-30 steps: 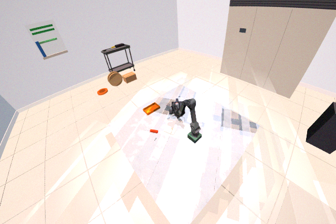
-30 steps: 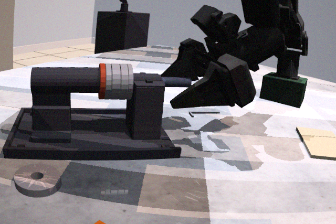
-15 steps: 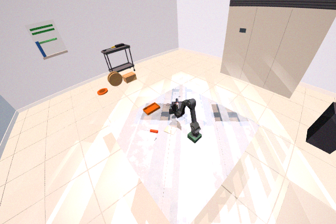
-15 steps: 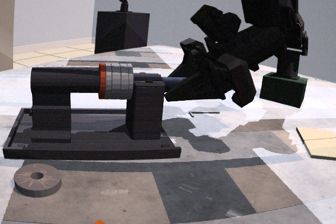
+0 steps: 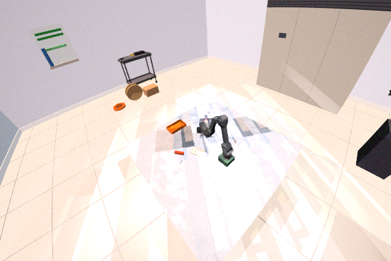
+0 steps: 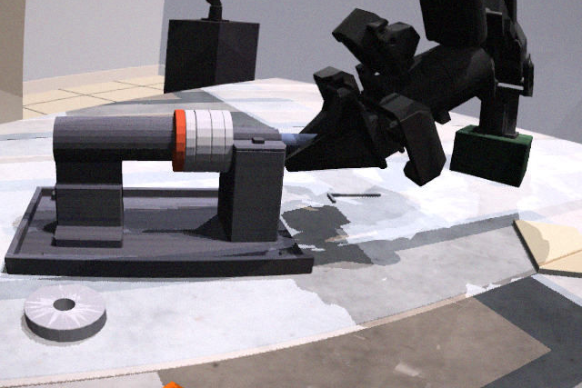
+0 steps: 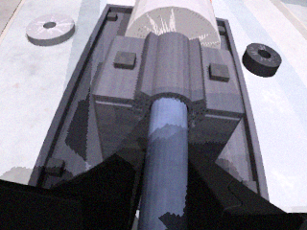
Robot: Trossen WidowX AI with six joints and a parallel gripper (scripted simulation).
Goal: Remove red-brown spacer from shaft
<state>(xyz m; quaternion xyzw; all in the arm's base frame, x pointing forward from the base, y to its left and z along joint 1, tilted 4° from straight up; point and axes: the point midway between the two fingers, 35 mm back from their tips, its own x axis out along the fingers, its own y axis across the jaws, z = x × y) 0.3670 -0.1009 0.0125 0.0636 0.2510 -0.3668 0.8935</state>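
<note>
My gripper tip is 6 cm to the left of the red-brown spacer, 6 cm short of it and 2 cm below it. The rest, counted from my gripper tip: blue-grey shaft 3 cm to the right, 3 cm ahead, 2 cm above; then grey washer 21 cm ahead, 6 cm below, 2 cm to the right; then black ring 18 cm to the right, 5 cm below, 4 cm ahead.
</note>
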